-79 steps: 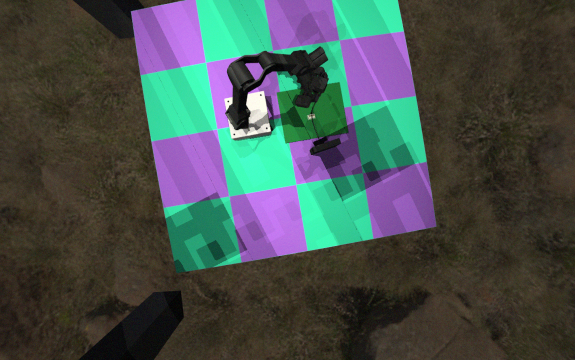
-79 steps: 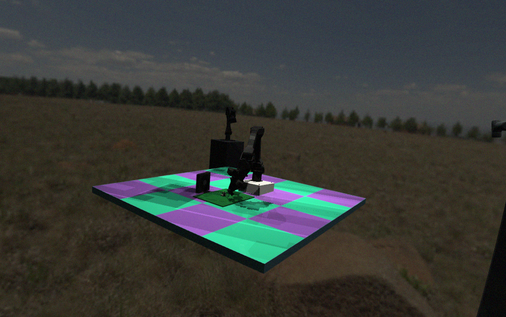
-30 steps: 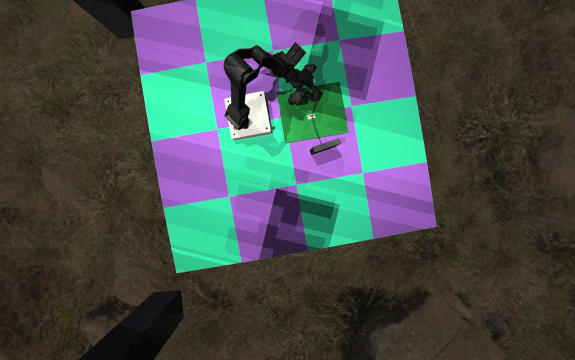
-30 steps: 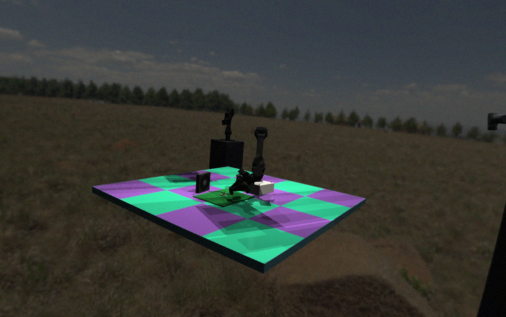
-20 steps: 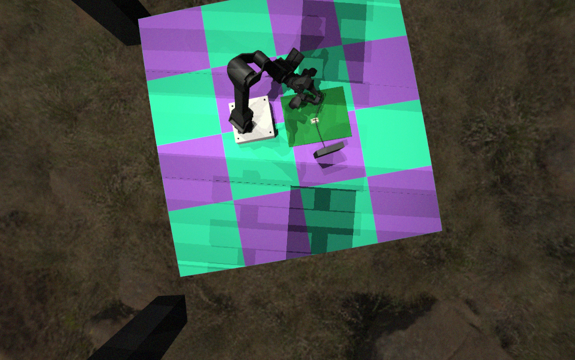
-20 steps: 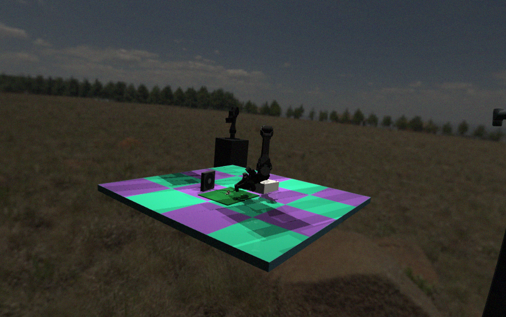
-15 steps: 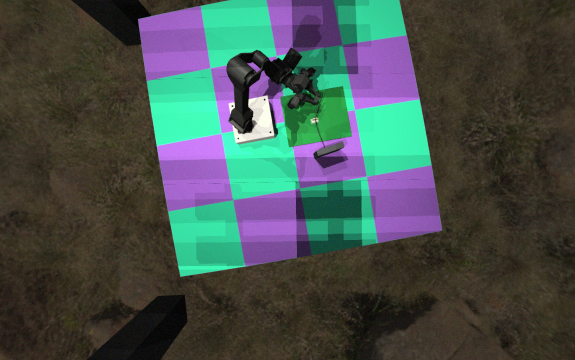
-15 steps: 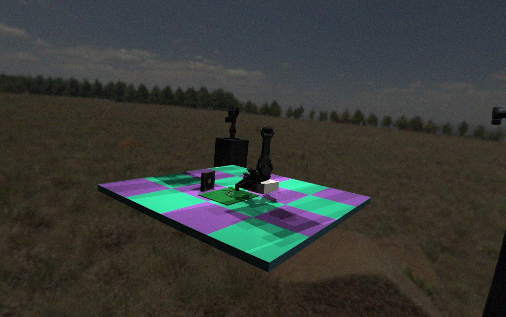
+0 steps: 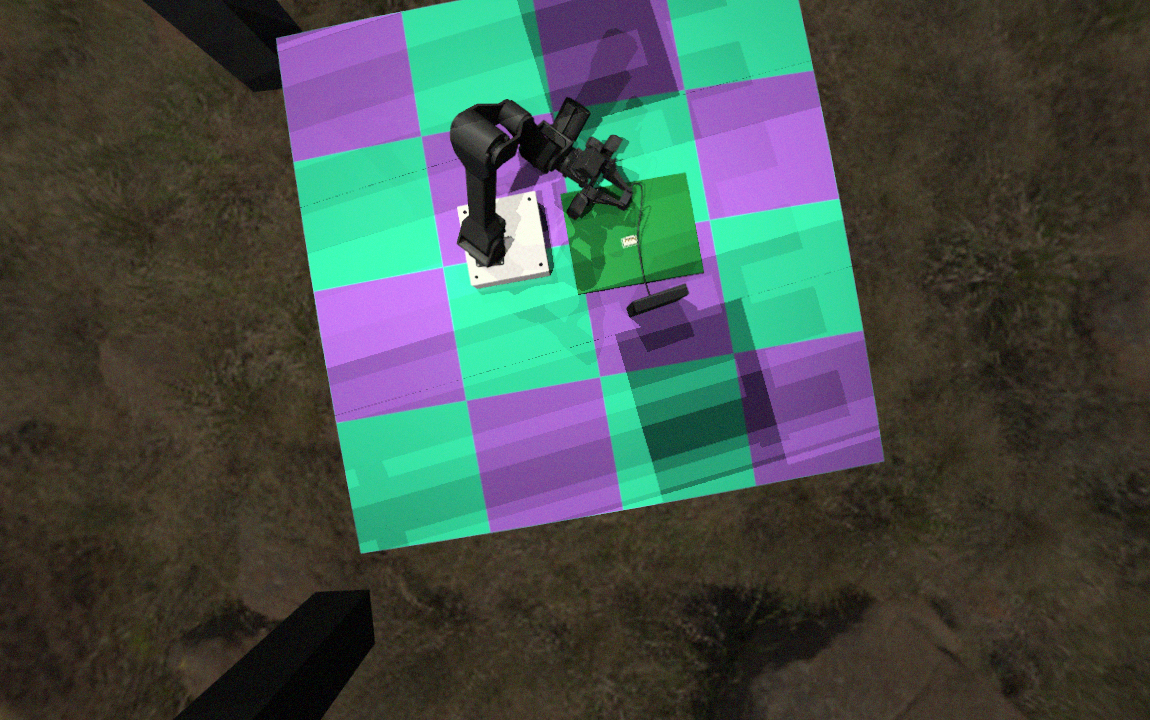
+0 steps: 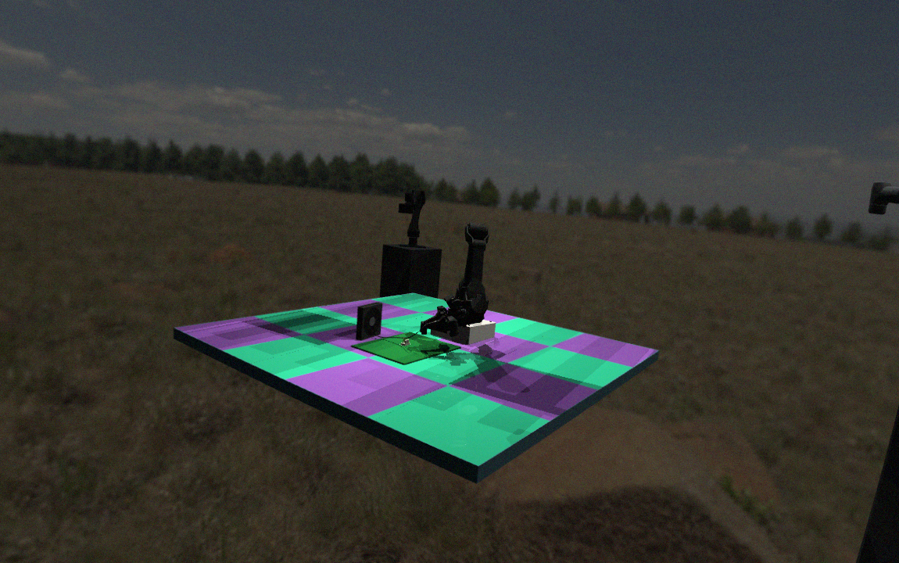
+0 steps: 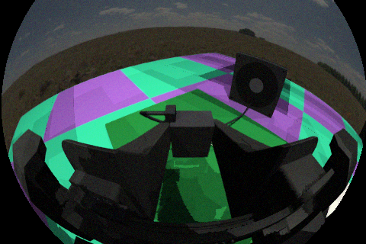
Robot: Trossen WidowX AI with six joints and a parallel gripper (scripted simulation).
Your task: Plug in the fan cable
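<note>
The green board lies 2 cm ahead of my gripper tip, 5 cm to the right of it and 10 cm below it. From my gripper tip the other things lie so: dark plug 1 cm below; then four-pin header 1 cm ahead, 7 cm to the right, 9 cm below; then black fan 5 cm ahead, 21 cm to the right, 3 cm below.
</note>
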